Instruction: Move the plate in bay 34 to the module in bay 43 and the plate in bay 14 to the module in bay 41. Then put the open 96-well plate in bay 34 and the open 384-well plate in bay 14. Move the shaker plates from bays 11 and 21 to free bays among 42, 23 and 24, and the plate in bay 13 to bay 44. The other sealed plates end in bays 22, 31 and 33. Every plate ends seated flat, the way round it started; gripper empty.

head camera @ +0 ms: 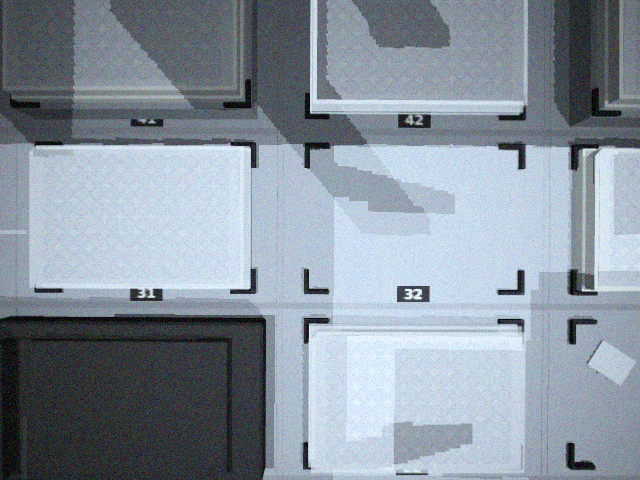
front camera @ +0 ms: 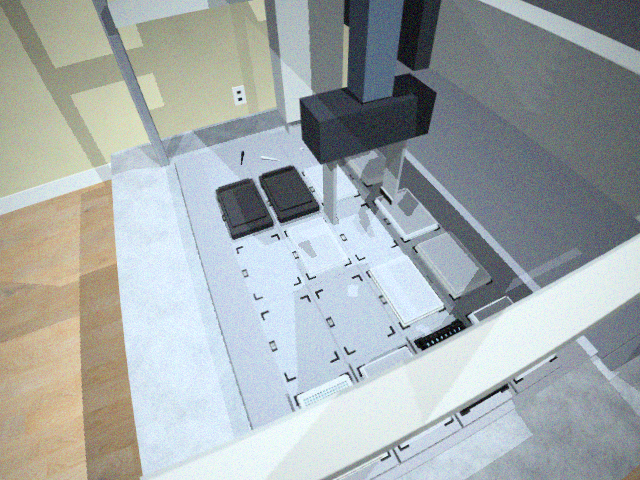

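Pixels of known places: gripper, fingertip midpoint: (front camera: 359,207); robot's base, link origin: (front camera: 219,199).
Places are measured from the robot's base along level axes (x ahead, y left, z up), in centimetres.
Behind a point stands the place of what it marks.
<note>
My gripper (front camera: 361,210) @[y 20.0, x 30.0, z 16.0 cm] is open and empty, its jaws above the deck near bays 32 and 42. Sealed plates lie in bay 42 (front camera: 410,217) @[y 36.0, x 25.0, z 1.4 cm] (head camera: 423,67) @[y 34.4, x 23.0, z 1.4 cm], bay 31 (front camera: 347,186) @[y 28.3, x 10.4, z 1.4 cm] (head camera: 139,217) @[y 25.6, x 6.6, z 1.4 cm], bay 22 (front camera: 323,250) @[y 15.5, x 25.2, z 1.4 cm] (head camera: 439,382) @[y 16.2, x 24.0, z 1.4 cm], bay 33 (front camera: 405,289) @[y 25.3, x 39.7, z 1.4 cm] (head camera: 622,222) @[y 25.5, x 34.6, z 1.4 cm] and bay 43 (front camera: 452,263) @[y 35.4, x 39.6, z 3.3 cm] (head camera: 630,56) @[y 34.2, x 33.4, z 3.3 cm]. The plate at bay 41 (front camera: 366,166) @[y 34.6, x 7.9, z 3.3 cm] (head camera: 124,46) @[y 34.6, x 6.7, z 3.3 cm] looks raised. An open white plate (front camera: 325,392) @[y 4.2, x 50.7, z 2.9 cm] with fine wells is at bay 14. A black plate with wells (front camera: 440,335) @[y 25.1, x 50.3, z 2.7 cm] is at bay 34. Plates at bay 24 (front camera: 386,363) @[y 14.7, x 50.6, z 2.9 cm] and bay 44 (front camera: 491,311) @[y 35.7, x 50.7, z 2.9 cm] are partly hidden.
Two black shaker modules (front camera: 242,207) @[y 4.1, x 7.5, z 2.4 cm] (front camera: 289,192) @[y 15.1, x 7.5, z 2.4 cm] stand at bays 11 and 21; the second also shows in the head view (head camera: 129,403) @[y 15.3, x 6.5, z 2.4 cm]. Neither bears a plate. A small white square (front camera: 352,290) @[y 16.9, x 35.1, z 0.1 cm] (head camera: 611,362) @[y 16.9, x 35.0, z 0.1 cm] lies in bay 23. A pale frame beam (front camera: 439,382) @[y 5.3, x 62.3, z 40.0 cm] crosses the front.
</note>
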